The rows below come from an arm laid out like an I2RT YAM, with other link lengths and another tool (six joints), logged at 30 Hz.
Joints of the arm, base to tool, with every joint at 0 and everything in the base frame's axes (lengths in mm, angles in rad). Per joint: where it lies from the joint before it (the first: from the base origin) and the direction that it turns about. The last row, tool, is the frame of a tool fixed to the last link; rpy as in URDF.
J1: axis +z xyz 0 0 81.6
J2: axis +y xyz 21 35.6 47.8
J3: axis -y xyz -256.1 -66.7 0
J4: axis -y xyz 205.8 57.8 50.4
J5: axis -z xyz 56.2 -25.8 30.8
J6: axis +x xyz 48.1 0 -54.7
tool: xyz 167 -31 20 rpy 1.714 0.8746 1.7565
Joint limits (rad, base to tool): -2.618..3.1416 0..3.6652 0..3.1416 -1.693..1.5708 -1.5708..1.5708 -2.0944..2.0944
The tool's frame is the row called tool.
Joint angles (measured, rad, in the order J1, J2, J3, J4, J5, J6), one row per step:
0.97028, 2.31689, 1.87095, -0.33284, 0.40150, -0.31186
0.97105, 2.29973, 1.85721, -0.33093, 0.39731, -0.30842
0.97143, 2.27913, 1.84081, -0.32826, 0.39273, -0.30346
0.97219, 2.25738, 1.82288, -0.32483, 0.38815, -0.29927
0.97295, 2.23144, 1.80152, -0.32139, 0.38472, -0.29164
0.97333, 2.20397, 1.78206, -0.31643, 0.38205, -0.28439
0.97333, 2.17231, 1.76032, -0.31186, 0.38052, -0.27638
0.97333, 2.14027, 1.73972, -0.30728, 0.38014, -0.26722
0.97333, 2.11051, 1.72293, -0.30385, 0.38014, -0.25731
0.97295, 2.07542, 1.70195, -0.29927, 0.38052, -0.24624
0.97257, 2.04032, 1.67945, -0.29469, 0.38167, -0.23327
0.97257, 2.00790, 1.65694, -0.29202, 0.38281, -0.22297
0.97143, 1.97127, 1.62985, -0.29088, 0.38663, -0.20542
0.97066, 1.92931, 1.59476, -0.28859, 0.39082, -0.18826
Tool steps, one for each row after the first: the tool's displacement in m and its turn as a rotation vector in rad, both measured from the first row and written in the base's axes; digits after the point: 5 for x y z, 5 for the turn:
-0.00202, -0.00092, 0.00428, 0.00844, 0.00052, 0.00154
-0.00415, -0.00234, 0.00947, 0.01934, 0.00091, 0.00202
-0.00659, -0.00380, 0.01479, 0.03001, 0.00085, 0.00342
-0.00931, -0.00621, 0.02103, 0.04323, 0.00086, 0.00184
-0.01150, -0.00847, 0.02906, 0.05999, -0.00244, -0.00030
-0.01381, -0.01171, 0.03833, 0.07812, -0.00696, -0.00401
-0.01596, -0.01517, 0.04814, 0.09792, -0.01254, -0.00916
-0.01785, -0.01840, 0.05788, 0.11847, -0.01821, -0.01495
-0.02012, -0.02271, 0.06882, 0.14166, -0.02488, -0.02193
-0.02258, -0.02766, 0.07893, 0.16473, -0.03039, -0.03055
-0.02540, -0.03264, 0.08707, 0.18215, -0.03420, -0.03721
-0.02827, -0.03996, 0.09499, 0.20228, -0.03591, -0.05135
-0.03224, -0.04861, 0.10224, 0.22084, -0.03706, -0.06512

